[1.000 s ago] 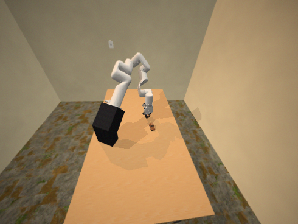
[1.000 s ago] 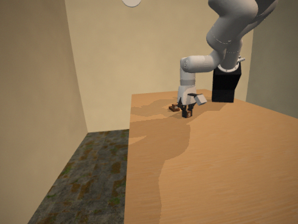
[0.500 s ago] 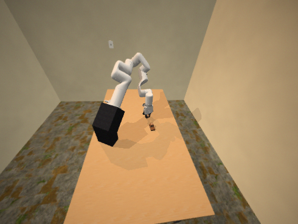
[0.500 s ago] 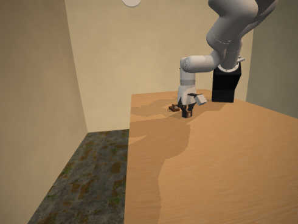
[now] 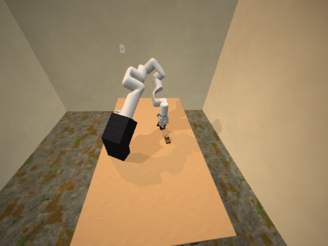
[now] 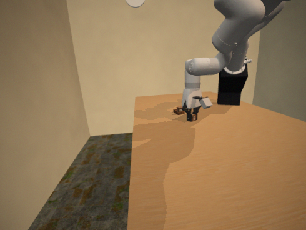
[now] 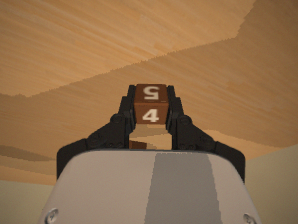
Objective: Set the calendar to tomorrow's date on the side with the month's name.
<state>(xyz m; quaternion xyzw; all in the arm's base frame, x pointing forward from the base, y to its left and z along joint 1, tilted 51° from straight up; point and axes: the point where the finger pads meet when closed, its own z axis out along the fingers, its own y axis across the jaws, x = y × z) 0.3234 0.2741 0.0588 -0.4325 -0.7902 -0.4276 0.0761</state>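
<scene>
Right now the brown digit cube is 10 mm below my hand.
</scene>
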